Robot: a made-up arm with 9 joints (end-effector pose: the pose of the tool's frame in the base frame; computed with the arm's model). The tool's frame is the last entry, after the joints. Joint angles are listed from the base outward.
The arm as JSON. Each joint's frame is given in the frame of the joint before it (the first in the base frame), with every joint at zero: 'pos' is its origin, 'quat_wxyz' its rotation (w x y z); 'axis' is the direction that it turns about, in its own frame. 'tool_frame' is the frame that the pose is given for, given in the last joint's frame.
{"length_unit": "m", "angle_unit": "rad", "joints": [
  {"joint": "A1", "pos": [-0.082, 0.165, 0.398], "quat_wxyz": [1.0, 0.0, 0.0, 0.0], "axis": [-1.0, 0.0, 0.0]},
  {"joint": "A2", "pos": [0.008, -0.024, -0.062], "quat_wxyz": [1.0, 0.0, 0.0, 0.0], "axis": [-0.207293, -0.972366, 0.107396]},
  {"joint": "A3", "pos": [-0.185, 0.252, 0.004], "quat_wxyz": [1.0, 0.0, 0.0, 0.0], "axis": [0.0, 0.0, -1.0]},
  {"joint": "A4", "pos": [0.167, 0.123, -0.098], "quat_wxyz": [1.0, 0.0, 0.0, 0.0], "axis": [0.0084, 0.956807, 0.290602]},
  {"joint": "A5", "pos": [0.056, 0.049, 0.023], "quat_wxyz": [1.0, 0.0, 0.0, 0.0], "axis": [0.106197, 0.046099, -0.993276]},
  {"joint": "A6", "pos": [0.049, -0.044, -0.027], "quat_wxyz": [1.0, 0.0, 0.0, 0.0], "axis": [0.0, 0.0, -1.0]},
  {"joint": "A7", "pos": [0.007, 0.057, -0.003], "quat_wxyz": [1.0, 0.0, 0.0, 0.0], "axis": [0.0, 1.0, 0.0]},
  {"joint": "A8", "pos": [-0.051, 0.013, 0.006], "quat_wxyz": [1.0, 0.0, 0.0, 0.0], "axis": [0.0, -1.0, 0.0]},
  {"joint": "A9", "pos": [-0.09, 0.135, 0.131], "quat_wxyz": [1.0, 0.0, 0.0, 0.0], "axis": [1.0, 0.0, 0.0]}
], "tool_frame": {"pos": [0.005, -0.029, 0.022], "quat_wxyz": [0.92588, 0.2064, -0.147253, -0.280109]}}
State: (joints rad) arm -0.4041 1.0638 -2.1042 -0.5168 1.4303 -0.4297 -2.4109 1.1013 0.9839
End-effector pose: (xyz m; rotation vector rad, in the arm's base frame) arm -0.2266 0.8448 0.0000 -0.4805 0.9580 -1.0424
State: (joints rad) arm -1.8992 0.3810 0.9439 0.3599 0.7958 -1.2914 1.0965 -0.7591 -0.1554
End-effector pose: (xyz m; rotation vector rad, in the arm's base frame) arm 0.1824 0.1188 0.6061 1.6161 1.5159 0.9169
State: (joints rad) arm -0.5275 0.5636 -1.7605 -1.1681 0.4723 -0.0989 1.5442 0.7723 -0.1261
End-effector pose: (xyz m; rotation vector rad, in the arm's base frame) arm -0.5465 0.4559 0.3971 1.1422 -0.4827 0.7851
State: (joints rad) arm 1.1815 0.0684 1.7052 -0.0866 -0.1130 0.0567 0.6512 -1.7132 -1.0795
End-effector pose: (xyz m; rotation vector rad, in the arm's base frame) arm 0.0352 -0.0698 0.5561 -0.0970 0.8294 -1.4251
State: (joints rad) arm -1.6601 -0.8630 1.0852 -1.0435 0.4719 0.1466 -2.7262 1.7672 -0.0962
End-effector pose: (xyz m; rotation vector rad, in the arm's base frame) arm 0.0843 0.1077 0.2953 0.9475 2.5048 -1.3612
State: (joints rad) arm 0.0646 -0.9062 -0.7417 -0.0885 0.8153 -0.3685 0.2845 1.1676 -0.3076
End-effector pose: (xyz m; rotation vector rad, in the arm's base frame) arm -0.2255 0.7464 0.6246 0.4637 -0.3456 -0.6598
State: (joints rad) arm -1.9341 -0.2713 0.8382 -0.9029 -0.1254 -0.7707 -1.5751 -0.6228 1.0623
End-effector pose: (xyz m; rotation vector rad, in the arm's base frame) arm -0.1014 0.3299 0.7085 2.6831 -1.1155 -0.7783
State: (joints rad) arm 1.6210 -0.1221 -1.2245 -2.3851 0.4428 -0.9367 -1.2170 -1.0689 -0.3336
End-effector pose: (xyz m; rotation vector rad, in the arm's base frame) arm -0.4519 -0.0501 -0.1126 0.5143 -1.3944 1.2438
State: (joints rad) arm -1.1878 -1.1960 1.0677 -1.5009 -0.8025 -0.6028 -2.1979 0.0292 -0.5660
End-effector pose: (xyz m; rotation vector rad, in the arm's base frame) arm -0.2061 0.3615 0.3067 1.1915 -2.0206 -0.2700
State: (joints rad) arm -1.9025 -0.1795 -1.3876 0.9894 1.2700 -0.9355 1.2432 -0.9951 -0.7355
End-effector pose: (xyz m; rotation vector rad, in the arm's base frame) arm -0.5324 0.1944 1.0391 -0.8519 0.2685 1.5718
